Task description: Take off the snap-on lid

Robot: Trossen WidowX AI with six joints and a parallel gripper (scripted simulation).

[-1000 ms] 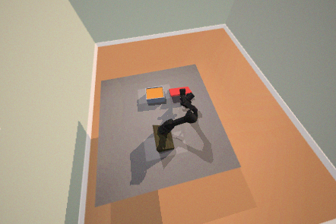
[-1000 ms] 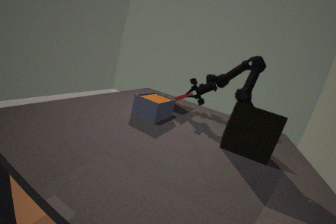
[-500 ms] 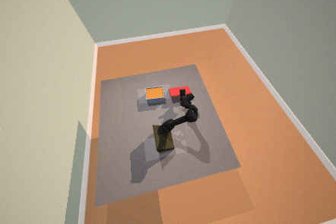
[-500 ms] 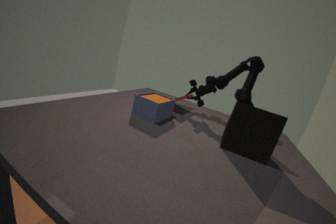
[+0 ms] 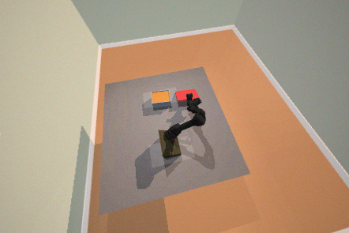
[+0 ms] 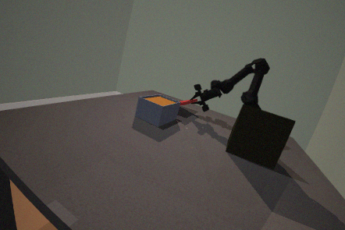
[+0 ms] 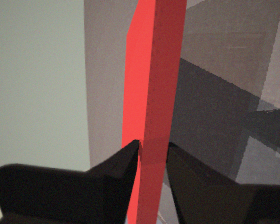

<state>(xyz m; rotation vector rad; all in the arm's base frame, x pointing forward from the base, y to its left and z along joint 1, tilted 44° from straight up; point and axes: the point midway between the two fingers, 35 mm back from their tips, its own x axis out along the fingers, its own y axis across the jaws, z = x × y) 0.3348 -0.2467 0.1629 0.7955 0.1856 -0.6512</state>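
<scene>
My gripper tip is 8 cm short of the red lid and 3 cm above it. The rest, counted from my gripper tip: blue storage box: 29 cm to the left, 9 cm ahead, 3 cm below.
</scene>
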